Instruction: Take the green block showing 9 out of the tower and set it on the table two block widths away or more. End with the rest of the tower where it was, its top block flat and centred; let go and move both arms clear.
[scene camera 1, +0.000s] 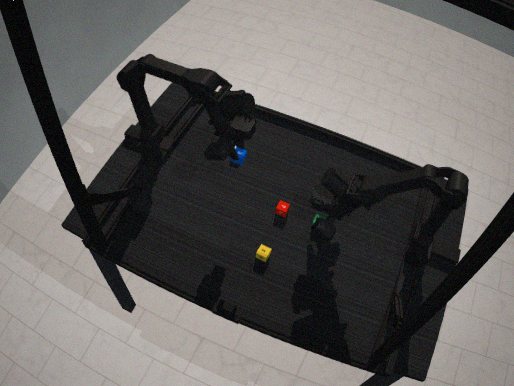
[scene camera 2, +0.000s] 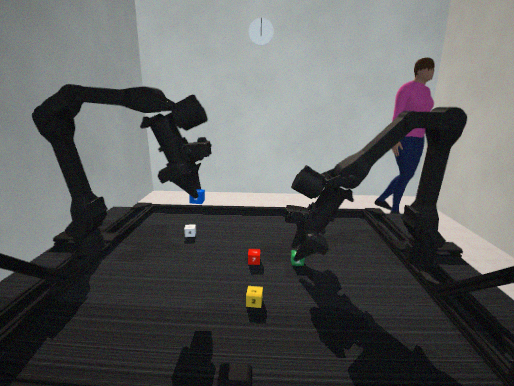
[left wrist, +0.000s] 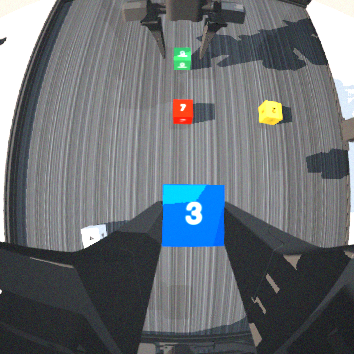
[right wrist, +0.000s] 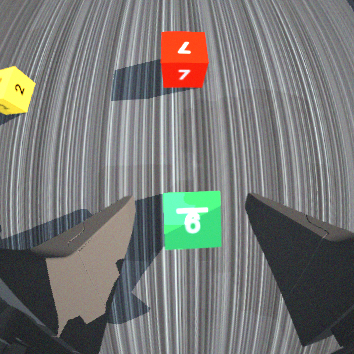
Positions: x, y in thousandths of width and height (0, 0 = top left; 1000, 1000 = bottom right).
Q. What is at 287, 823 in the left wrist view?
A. My left gripper.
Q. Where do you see my left gripper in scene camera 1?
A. At 466, 403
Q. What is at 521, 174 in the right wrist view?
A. A red block.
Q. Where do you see my right gripper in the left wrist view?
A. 516, 165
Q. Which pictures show my left gripper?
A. Scene camera 1, scene camera 2 and the left wrist view only.
